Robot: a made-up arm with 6 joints. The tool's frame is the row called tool.
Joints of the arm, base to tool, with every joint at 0 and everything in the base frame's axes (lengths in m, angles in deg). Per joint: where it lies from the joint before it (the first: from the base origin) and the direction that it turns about. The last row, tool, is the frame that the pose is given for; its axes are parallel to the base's.
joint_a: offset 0 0 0.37 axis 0 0 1
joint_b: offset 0.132 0 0 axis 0 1 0
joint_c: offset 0 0 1.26 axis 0 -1 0
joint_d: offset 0 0 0.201 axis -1 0 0
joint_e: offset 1.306 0 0 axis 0 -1 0
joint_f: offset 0.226 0 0 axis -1 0 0
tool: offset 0 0 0
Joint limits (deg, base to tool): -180..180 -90..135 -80.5..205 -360..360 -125..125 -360..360
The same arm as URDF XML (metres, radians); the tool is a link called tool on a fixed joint. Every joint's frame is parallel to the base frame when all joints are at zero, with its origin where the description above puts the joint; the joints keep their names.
<robot name="arm">
<joint name="tool_fixed" type="fixed"><parent link="link6"/><child link="tool"/><origin xyz="0 0 0"/></joint>
<joint name="joint_f" type="revolute"><parent link="link5"/><child link="link6"/><origin xyz="0.226 0 0"/><axis xyz="-1 0 0"/><limit lower="-6.2832" upper="6.2832"/></joint>
<joint name="joint_e" type="revolute"><parent link="link4"/><child link="link5"/><origin xyz="1.306 0 0"/><axis xyz="0 -1 0"/><limit lower="-2.1817" upper="2.1817"/></joint>
<joint name="joint_d" type="revolute"><parent link="link3"/><child link="link4"/><origin xyz="0 0 0.201"/><axis xyz="-1 0 0"/><limit lower="-6.2832" upper="6.2832"/></joint>
<joint name="joint_c" type="revolute"><parent link="link2"/><child link="link3"/><origin xyz="0 0 1.26"/><axis xyz="0 -1 0"/><limit lower="-1.405" upper="3.5779"/></joint>
<joint name="joint_b" type="revolute"><parent link="link1"/><child link="link2"/><origin xyz="0.132 0 0"/><axis xyz="0 1 0"/><limit lower="-1.5708" upper="2.3562"/></joint>
<joint name="joint_a" type="revolute"><parent link="base"/><child link="link1"/><origin xyz="0 0 0.37"/><axis xyz="0 0 1"/><limit lower="-3.1416" upper="3.1416"/></joint>
<link name="base"/>
<link name="link1"/>
<link name="link2"/>
<link name="link3"/>
<link name="link4"/>
<link name="link5"/>
<link name="link6"/>
<link name="tool"/>
</robot>

